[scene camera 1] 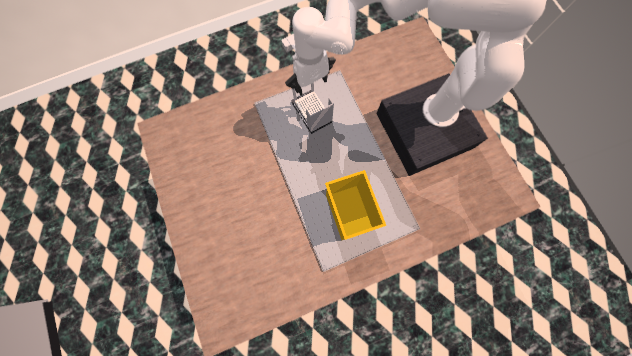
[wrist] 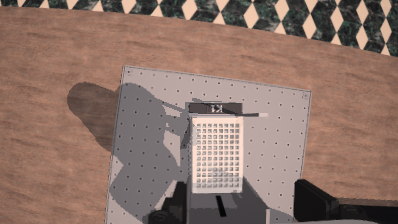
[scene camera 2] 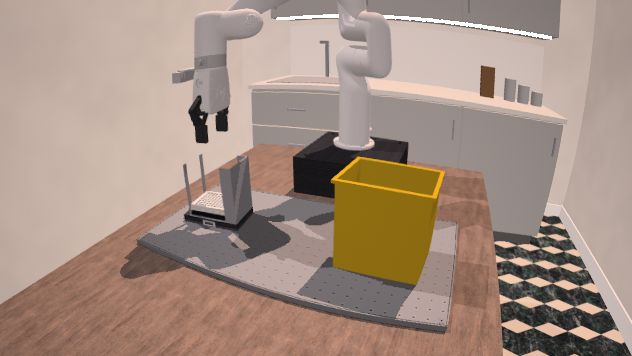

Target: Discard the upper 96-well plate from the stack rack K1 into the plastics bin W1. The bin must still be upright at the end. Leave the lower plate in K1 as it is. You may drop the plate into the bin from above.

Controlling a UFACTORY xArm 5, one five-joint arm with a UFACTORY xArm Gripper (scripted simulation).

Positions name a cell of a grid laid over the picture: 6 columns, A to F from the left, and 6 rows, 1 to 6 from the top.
Scene:
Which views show my gripper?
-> Scene camera 1, the wrist view and scene camera 2: all of them.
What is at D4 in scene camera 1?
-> A yellow plastics bin W1.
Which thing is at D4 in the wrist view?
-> A white 96-well plate.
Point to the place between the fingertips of my gripper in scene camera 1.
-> At C2

